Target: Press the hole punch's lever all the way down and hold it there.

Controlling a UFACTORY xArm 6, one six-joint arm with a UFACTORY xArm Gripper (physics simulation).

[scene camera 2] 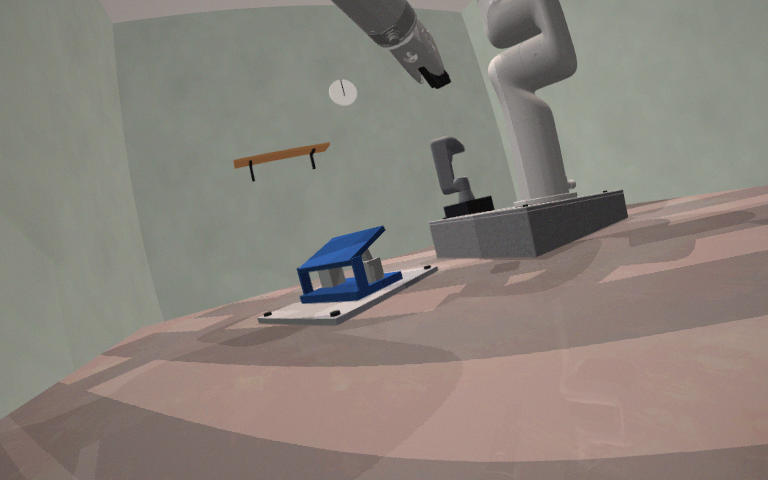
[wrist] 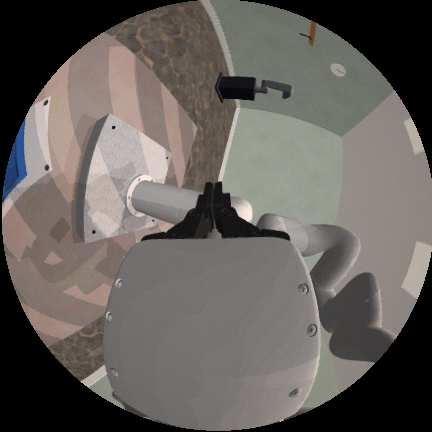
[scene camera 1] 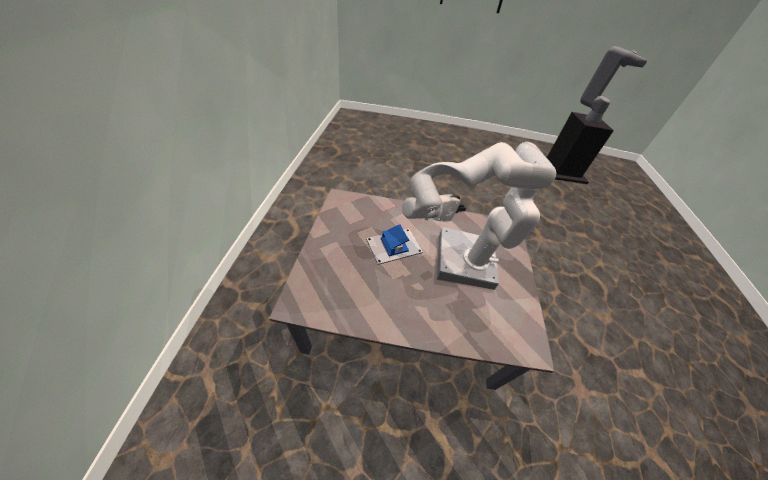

Observation:
I see my gripper [scene camera 2: 443, 82], a hole punch lever [scene camera 2: 339, 250] and a light plate [scene camera 2: 329, 313].
The light plate shows as well in scene camera 1 [scene camera 1: 381, 256].

